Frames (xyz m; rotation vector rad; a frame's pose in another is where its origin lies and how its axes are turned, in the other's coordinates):
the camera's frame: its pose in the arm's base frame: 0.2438 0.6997 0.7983 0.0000 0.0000 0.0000
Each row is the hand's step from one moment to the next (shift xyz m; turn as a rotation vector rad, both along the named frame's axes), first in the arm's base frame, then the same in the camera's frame.
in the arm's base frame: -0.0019 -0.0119 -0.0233 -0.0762 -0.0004 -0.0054
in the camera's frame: -0.0019 -0.0119 -0.0233 -0.0762 -0.0004 -0.0054
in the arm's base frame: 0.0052 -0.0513 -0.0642 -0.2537 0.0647 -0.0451
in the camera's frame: 0.0052 -0.0513 -0.0642 -0.2537 0.0647 -0.0451
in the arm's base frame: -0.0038 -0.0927 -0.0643 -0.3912 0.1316 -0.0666
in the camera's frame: -0.0038 -0.0927 -0.0643 -0.3912 0.1316 -0.0666
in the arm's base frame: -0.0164 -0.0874 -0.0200 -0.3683 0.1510 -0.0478
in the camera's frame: -0.0164 -0.0874 -0.0200 -0.3683 0.1510 -0.0478
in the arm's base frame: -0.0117 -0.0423 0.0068 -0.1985 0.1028 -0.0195
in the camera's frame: -0.0117 -0.0423 0.0068 -0.1985 0.1028 -0.0195
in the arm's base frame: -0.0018 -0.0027 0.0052 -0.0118 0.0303 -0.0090
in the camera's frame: -0.0018 -0.0027 0.0052 -0.0118 0.0303 -0.0090
